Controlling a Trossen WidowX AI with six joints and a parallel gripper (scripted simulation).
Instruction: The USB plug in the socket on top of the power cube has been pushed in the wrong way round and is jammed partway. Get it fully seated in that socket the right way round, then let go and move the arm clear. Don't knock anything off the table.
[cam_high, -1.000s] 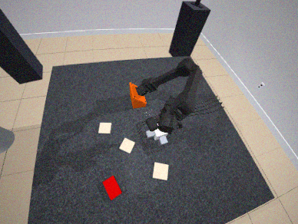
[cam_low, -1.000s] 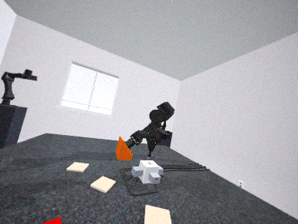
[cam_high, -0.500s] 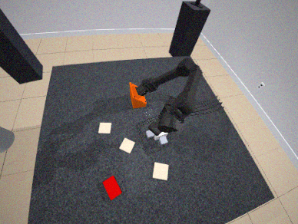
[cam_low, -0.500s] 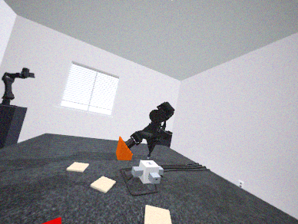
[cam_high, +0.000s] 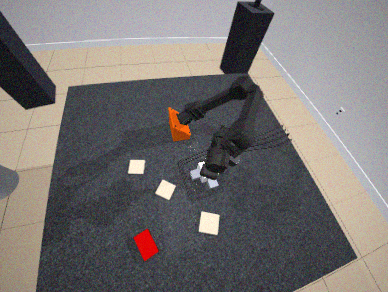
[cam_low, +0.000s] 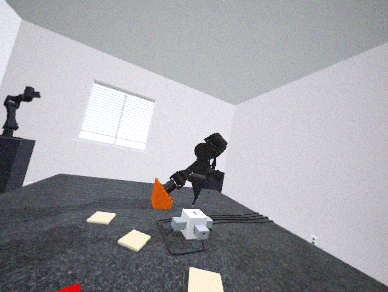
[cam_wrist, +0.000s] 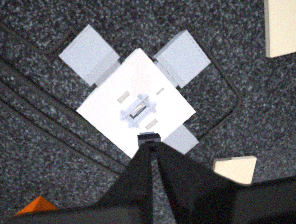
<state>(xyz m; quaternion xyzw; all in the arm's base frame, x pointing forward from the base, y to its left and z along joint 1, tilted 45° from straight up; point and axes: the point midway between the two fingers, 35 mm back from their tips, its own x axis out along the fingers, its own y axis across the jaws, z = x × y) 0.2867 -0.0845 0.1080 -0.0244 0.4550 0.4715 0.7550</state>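
My gripper tip is 20 mm above the dark USB plug.
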